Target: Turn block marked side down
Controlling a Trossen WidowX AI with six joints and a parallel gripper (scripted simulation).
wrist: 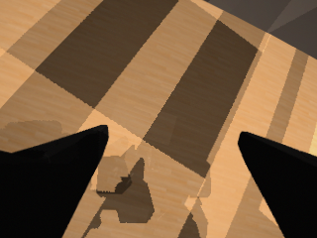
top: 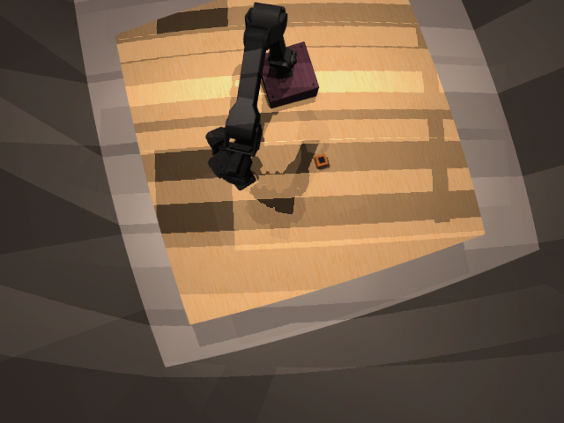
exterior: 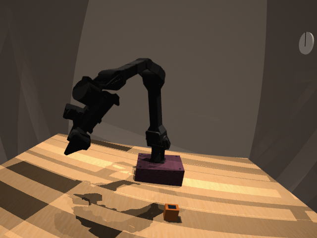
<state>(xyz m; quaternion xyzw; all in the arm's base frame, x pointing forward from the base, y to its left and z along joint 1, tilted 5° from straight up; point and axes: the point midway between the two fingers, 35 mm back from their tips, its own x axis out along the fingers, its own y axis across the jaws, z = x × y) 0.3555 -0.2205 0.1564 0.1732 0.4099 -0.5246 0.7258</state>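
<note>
My gripper tip is now 1 cm past the block, 35 cm to the right of it and 13 cm above it.
</note>
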